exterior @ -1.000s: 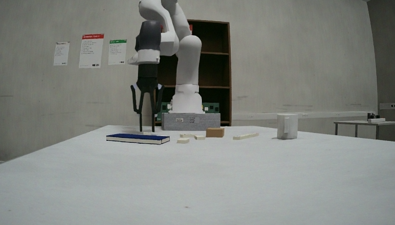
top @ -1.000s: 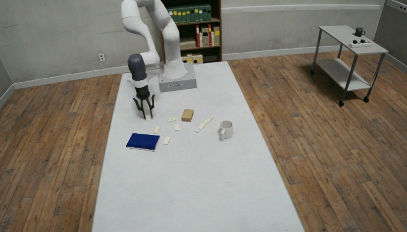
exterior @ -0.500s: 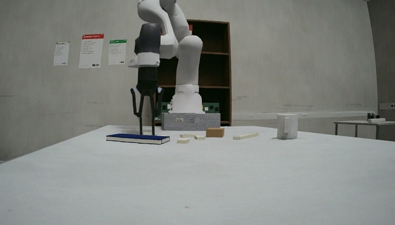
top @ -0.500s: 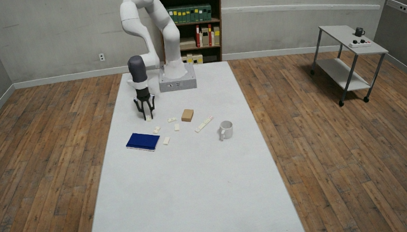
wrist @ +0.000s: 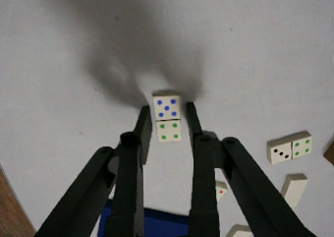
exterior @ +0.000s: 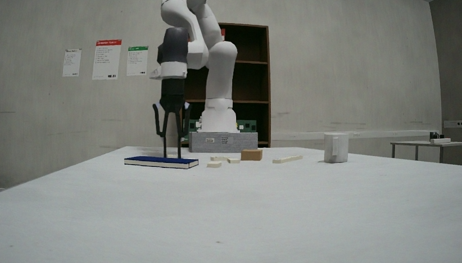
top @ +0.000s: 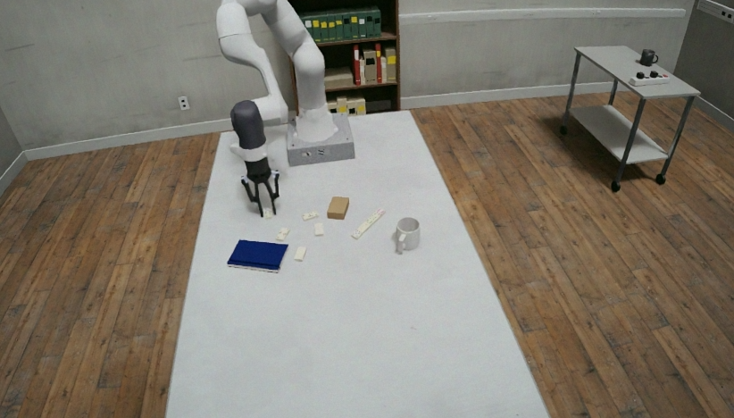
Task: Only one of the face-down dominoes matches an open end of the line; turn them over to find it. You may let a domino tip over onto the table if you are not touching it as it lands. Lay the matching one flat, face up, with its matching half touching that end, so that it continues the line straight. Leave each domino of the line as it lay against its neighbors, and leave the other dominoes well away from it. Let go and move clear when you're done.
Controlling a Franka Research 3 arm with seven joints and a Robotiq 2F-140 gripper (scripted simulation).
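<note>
Now: hand 3 cm above the domino. Also, from my hand: blue book 21 cm ahead, 4 cm to the right, 3 cm below; white mug 26 cm ahead, 44 cm to the left; brown block 4 cm ahead, 25 cm to the left, 2 cm below.
</note>
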